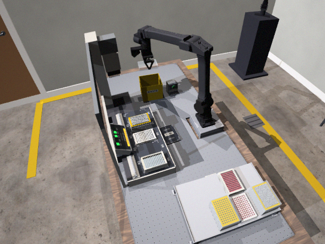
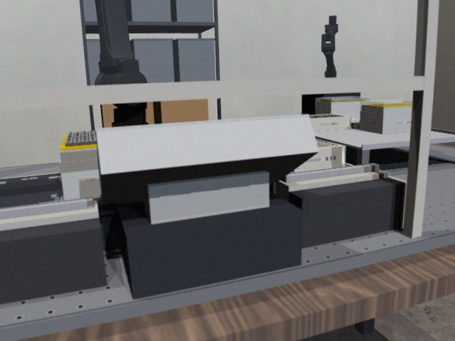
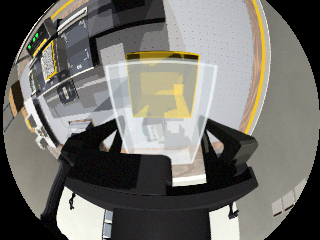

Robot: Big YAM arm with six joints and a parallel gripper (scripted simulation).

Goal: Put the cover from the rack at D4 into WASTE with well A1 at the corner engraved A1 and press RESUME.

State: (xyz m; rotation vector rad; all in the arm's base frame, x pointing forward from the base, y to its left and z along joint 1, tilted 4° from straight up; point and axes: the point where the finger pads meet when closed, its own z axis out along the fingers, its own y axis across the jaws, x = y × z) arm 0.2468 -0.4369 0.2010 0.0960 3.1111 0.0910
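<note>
Now: the yellow waste bin 220 mm below my hand and 10 mm behind it. From my hand the other things lie so: clear cover (10 mm above); then pipetting head (240 mm ahead, 130 mm above, 50 mm to the left); then resume box (200 mm below, 160 mm behind, 50 mm to the left).
</note>
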